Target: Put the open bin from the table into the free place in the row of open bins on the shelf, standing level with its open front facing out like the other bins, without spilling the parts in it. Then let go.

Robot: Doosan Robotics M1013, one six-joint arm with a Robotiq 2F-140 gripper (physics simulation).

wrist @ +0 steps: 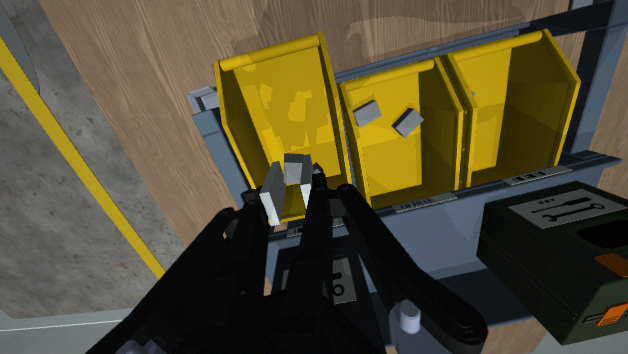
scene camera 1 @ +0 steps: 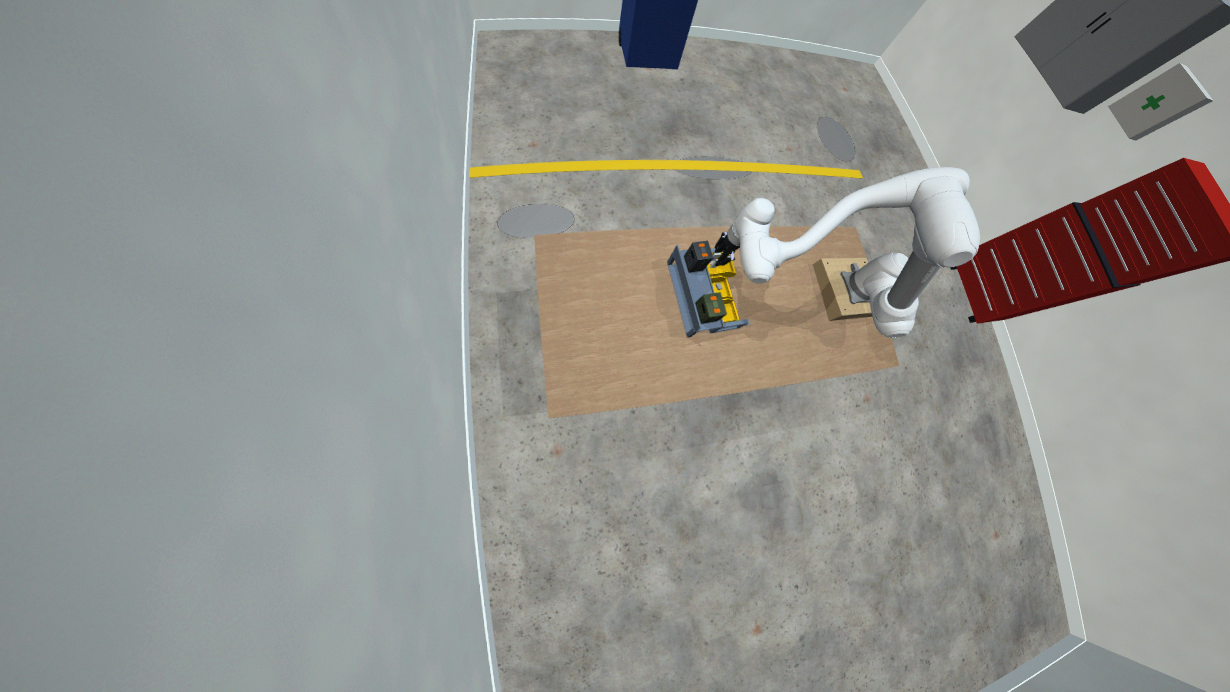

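Seen in the pictures: gripper, fingertip midpoint: (wrist: 294, 170) (scene camera 1: 712, 263); arm's base at its link origin: (scene camera 1: 858, 287).
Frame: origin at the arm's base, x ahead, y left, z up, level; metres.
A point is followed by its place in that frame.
Observation:
My gripper (scene camera 1: 717, 259) @(x 0.809, y -0.140, z -0.012 m) (wrist: 294, 170) @(x 0.809, y -0.140, z -0.012 m) is shut on a small grey part (wrist: 296, 169) @(x 0.802, y -0.136, z 0.002 m), held over the rear of the left open bin. This yellow left bin (scene camera 1: 725, 270) @(x 0.720, y -0.128, z -0.060 m) (wrist: 300, 100) @(x 0.742, y -0.123, z -0.061 m) stands at the left end of the shelf's row, slightly turned against the others, its front lip further out. A dark part shows at its rear, partly hidden by a finger. The middle bin (wrist: 395, 165) @(x 0.848, y -0.004, z -0.072 m) holds two grey blocks. The right bin (wrist: 487, 130) @(x 0.816, y 0.123, z -0.072 m) stands beside it, with a bit of grey at its side wall. All three open fronts face the same way on the grey-blue shelf (scene camera 1: 688, 296) @(x 0.978, y 0.042, z 0.052 m) (wrist: 430, 240) @(x 0.904, y 0.000, z 0.021 m).
A green toolbox (scene camera 1: 710, 307) @(x 0.918, y 0.117, z 0.116 m) (wrist: 530, 270) @(x 0.895, y 0.055, z 0.078 m) and a dark toolbox (scene camera 1: 698, 255) @(x 0.942, y -0.101, z 0.141 m) (wrist: 347, 295) @(x 0.878, y -0.105, z 0.088 m) stand on the shelf behind the bins. The shelf stands on the wooden table top (scene camera 1: 602, 344) @(x 1.343, y 0.194, z -0.081 m). The arm's wooden base block (scene camera 1: 830, 296) @(x 0.173, y 0.035, z -0.026 m) is on the right in the scene view.

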